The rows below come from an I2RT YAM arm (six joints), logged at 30 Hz.
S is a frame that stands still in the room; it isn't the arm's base.
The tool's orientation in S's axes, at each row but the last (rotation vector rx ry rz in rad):
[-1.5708 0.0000 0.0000]
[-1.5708 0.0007 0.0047]
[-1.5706 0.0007 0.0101]
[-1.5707 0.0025 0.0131]
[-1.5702 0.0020 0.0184]
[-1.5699 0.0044 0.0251]
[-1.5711 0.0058 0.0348]
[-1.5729 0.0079 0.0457]
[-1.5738 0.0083 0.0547]
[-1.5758 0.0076 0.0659]
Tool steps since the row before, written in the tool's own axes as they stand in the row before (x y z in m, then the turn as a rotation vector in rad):
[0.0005 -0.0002 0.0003 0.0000 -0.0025 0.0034]
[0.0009 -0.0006 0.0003 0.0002 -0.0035 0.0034]
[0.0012 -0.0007 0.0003 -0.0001 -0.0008 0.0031]
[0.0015 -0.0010 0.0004 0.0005 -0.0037 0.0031]
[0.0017 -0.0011 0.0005 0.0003 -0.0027 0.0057]
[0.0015 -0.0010 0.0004 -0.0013 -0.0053 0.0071]
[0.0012 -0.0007 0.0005 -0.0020 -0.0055 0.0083]
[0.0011 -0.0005 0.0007 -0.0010 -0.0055 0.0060]
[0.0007 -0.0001 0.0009 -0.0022 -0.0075 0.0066]
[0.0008 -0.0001 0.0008 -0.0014 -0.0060 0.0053]
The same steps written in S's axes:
[0.0005 0.0003 0.0002 0.0000 0.0034 0.0025]
[0.0009 0.0003 0.0006 0.0002 0.0034 0.0035]
[0.0012 0.0003 0.0007 -0.0001 0.0031 0.0008]
[0.0015 0.0004 0.0010 0.0005 0.0031 0.0037]
[0.0017 0.0005 0.0011 0.0003 0.0057 0.0027]
[0.0015 0.0004 0.0010 -0.0013 0.0071 0.0053]
[0.0012 0.0005 0.0007 -0.0020 0.0083 0.0055]
[0.0011 0.0007 0.0005 -0.0010 0.0060 0.0055]
[0.0007 0.0009 0.0001 -0.0021 0.0066 0.0076]
[0.0008 0.0008 0.0001 -0.0013 0.0053 0.0060]

